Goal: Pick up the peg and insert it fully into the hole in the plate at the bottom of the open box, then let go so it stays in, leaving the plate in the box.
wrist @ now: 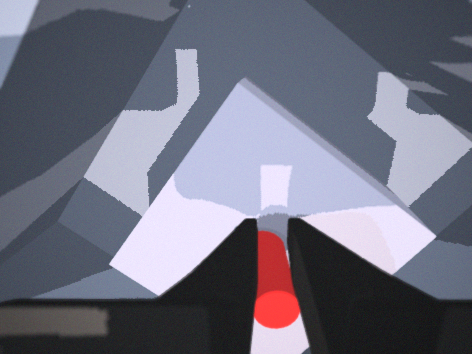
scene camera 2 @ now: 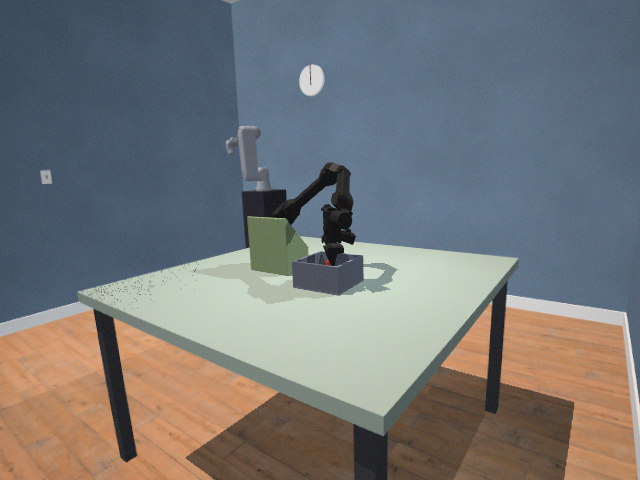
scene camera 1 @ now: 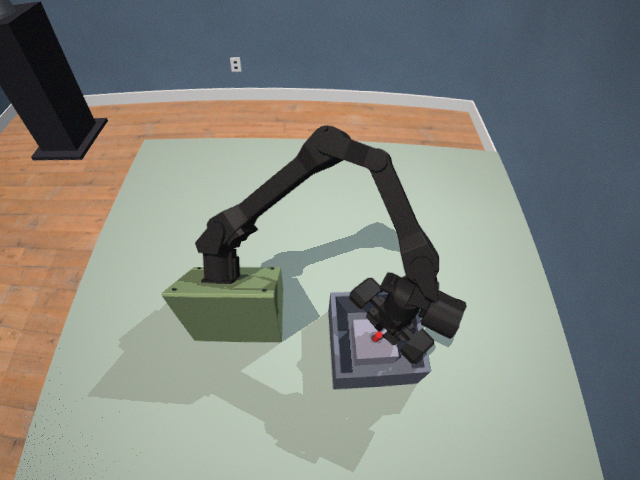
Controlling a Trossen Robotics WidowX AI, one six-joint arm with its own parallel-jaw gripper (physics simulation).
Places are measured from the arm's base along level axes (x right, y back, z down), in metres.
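Pixels of known places: gripper, fingertip midpoint: (wrist: 271, 230) (scene camera 1: 382, 333); arm's base, link origin: (scene camera 2: 275, 231) (scene camera 1: 221, 279).
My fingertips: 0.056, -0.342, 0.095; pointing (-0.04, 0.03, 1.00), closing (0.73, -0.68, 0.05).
Note:
For each thing: its middle in the pictures, then the offset to it from my fingertips, as dx, dy, dz. Level surfaces: height alone.
- red peg, body centre: (wrist: 265, 239) (scene camera 1: 375, 340) (scene camera 2: 328, 271) +0.009, +0.013, +0.020
- pale plate, body centre: (wrist: 262, 222) (scene camera 1: 373, 341) +0.008, +0.013, +0.034
- open grey-blue box, body centre: (wrist: 262, 239) (scene camera 1: 375, 339) (scene camera 2: 328, 271) +0.008, +0.013, +0.019
- pale green table, surface height: dz +0.068
The red peg (scene camera 1: 377, 336) (scene camera 2: 327, 262) (wrist: 275, 270) stands roughly upright at the middle of the pale plate (scene camera 1: 368, 352) (wrist: 210, 150). The plate lies on the bottom of the open grey-blue box (scene camera 1: 379, 381) (scene camera 2: 316, 276) (wrist: 240, 40). My gripper (scene camera 1: 382, 333) (scene camera 2: 330, 262) (wrist: 271, 230) reaches down into the box and is shut on the peg, one finger on each side, with the peg's red top showing between them. The fingers hide the hole and the peg's lower end, so how deep the peg sits cannot be told.
The box walls rise around the plate and the fingers. The green mounting block (scene camera 1: 232, 317) (scene camera 2: 267, 245) under the arm's base stands left of the box in scene camera 1. Both stand on the pale green table (scene camera 1: 196, 191) (scene camera 2: 310, 335).

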